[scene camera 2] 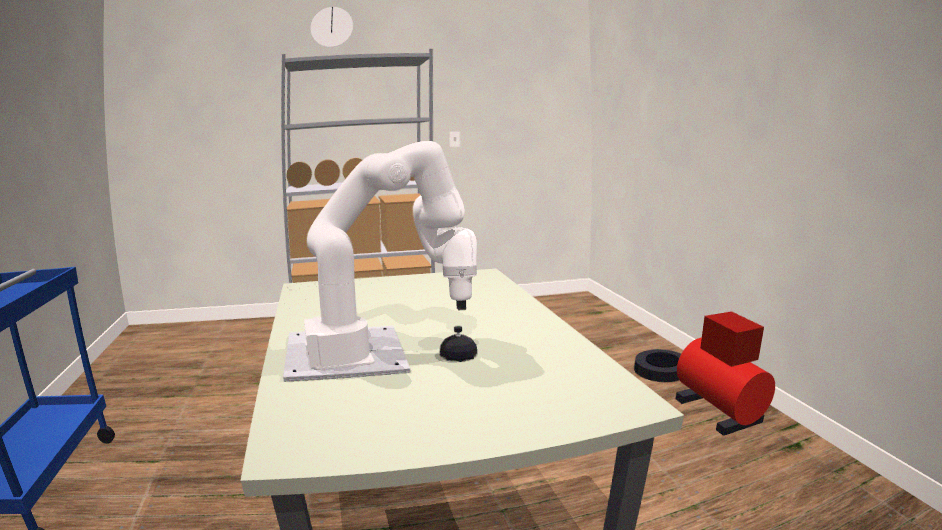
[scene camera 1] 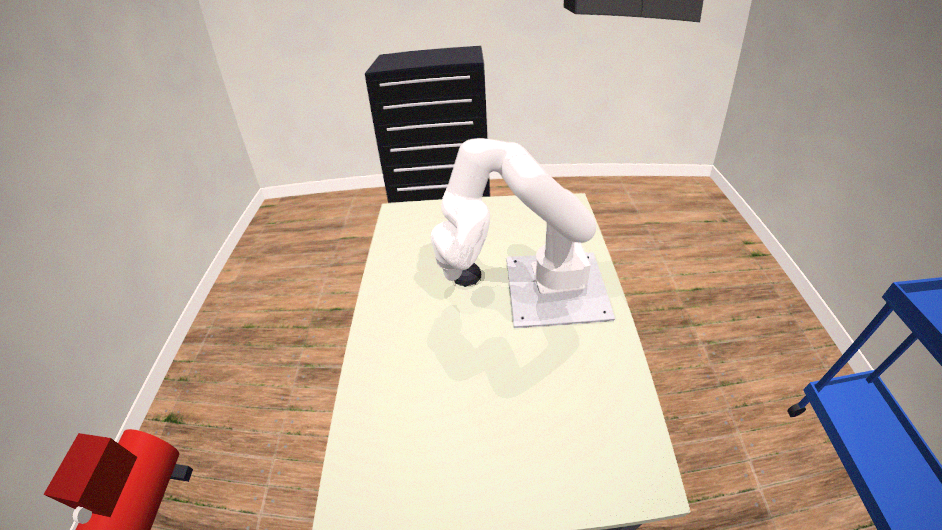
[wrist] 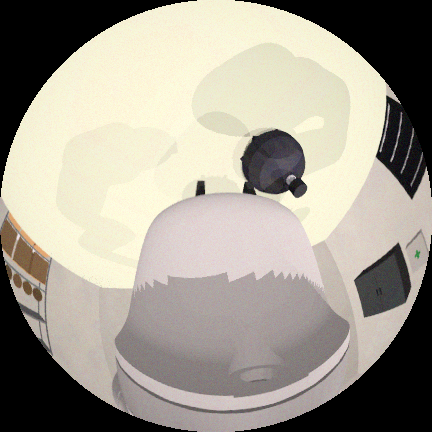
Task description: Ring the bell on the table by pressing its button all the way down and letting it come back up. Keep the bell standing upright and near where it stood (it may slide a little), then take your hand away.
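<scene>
What I can see here is a black domed bell (scene camera 2: 456, 347), (wrist: 273, 157), so both scene camera 2 and the wrist view give me a sight of it.
</scene>
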